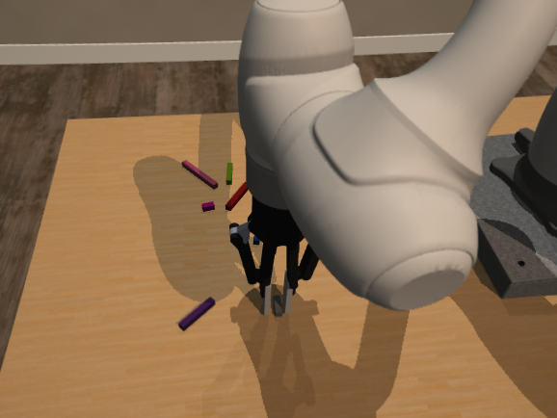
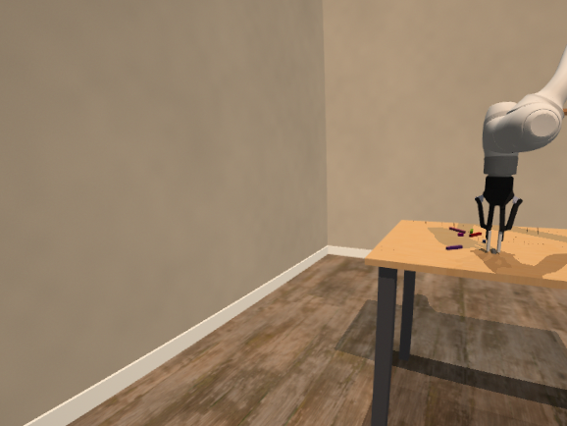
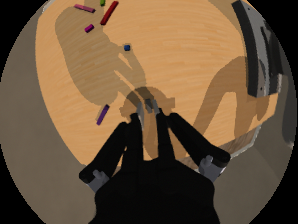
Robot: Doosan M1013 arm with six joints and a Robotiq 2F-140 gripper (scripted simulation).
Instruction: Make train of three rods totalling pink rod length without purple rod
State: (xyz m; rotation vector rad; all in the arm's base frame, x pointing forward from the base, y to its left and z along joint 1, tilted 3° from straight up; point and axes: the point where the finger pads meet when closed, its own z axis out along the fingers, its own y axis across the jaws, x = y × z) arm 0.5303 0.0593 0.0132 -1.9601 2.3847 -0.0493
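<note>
Right now my hand is 3 cm above the grey rod. Also, from my hand: magenta rod 23 cm to the right, 5 cm ahead, 3 cm below; then purple rod 11 cm ahead, 3 cm below, 2 cm to the right; then blue rod 13 cm to the right, 3 cm below, 1 cm behind.
</note>
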